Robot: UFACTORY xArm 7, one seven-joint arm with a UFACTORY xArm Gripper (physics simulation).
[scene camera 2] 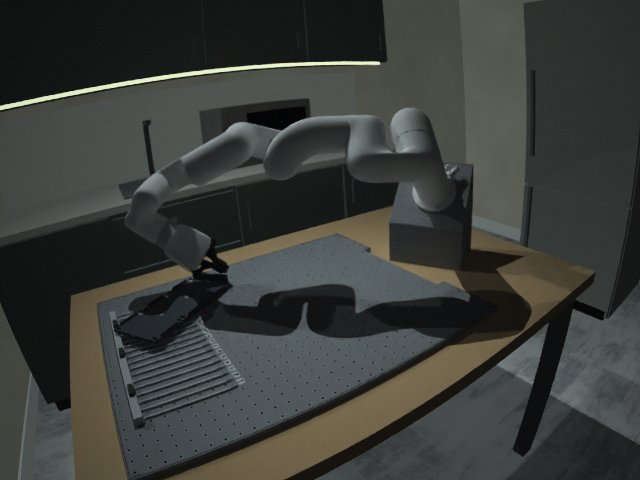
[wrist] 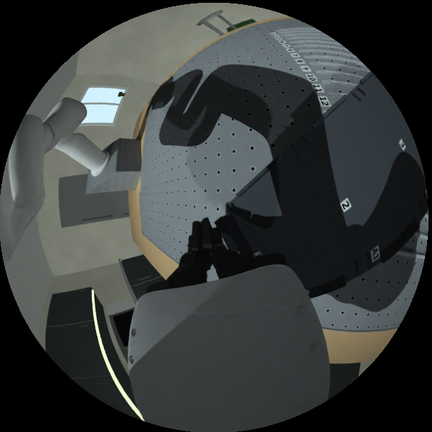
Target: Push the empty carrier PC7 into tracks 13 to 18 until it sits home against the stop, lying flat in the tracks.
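Frame: origin at the arm's base, x ahead, y left, z up, level; centimetres.
Seen in the pictures: gripper, fingertip midpoint: (scene camera 2: 227, 270); arm's base, link origin: (scene camera 2: 434, 191).
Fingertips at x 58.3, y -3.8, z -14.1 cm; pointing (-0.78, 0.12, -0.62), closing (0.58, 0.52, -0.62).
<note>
Pixels of each thing's middle, then the offset from my fingertips to it. "spot": a spot on its surface instead. Level surfaces: height alone.
- empty carrier PC7, body centre: (scene camera 2: 175, 303) dz -1.6, dx +14.0, dy +11.2 cm
- stop, surface spot: (scene camera 2: 126, 369) spot: dz -2.3, dx +23.4, dy +35.1 cm
- perforated board, surface height: dz -3.8 cm
- wooden table, surface height: dz -5.1 cm
The empty carrier PC7 (scene camera 2: 148, 322) (wrist: 360, 150) is a long dark tray, turned at an angle to the tracks (scene camera 2: 180, 380) (wrist: 320, 55). Its front part lies over the high-numbered tracks, with one corner close to the stop (scene camera 2: 126, 369), a pale bar with green pads. Its rear part rests beyond the track labels on the board. Labels up to 12 show in the wrist view; those for 13 to 18 are hidden. My gripper (scene camera 2: 226, 268) (wrist: 204, 229) is shut and empty, low at the carrier's rear end. Whether the fingertips touch it is unclear.
The perforated board (scene camera 2: 310, 361) (wrist: 235, 150) lies on the wooden table (scene camera 2: 93, 434) (wrist: 360, 346). The robot's grey base block (scene camera 2: 423, 240) (wrist: 127, 155) stands at the table's far right. The arm casts a broad shadow over the board and carrier.
</note>
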